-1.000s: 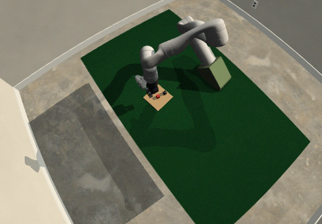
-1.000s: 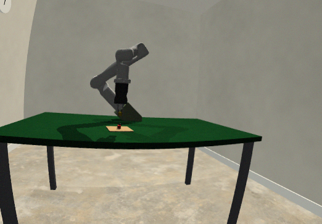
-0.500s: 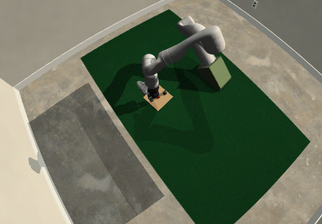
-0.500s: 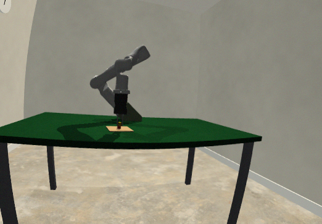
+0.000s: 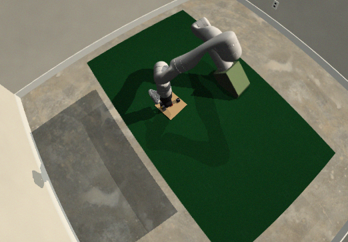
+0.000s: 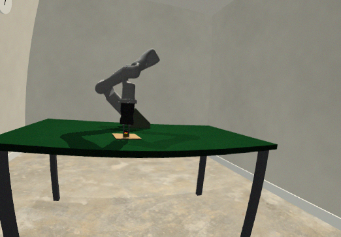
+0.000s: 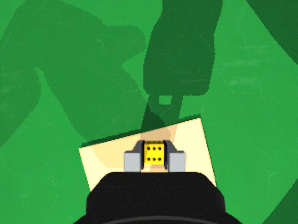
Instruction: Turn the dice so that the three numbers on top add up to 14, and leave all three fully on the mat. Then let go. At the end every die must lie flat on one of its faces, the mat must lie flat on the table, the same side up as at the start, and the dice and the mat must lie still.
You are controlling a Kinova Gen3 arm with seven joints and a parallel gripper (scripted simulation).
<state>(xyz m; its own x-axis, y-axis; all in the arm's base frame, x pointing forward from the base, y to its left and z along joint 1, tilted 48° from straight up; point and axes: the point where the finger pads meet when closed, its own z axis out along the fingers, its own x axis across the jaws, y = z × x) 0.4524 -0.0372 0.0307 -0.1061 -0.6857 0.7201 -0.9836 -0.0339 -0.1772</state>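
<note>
Right now the yellow die is 1 cm below my hand. Round my hand: black die (10 cm behind, 1 cm to the left, 1 cm below); tan mat (5 cm behind, 3 cm below, 1 cm to the left); red die (5 cm behind, 1 cm below).
</note>
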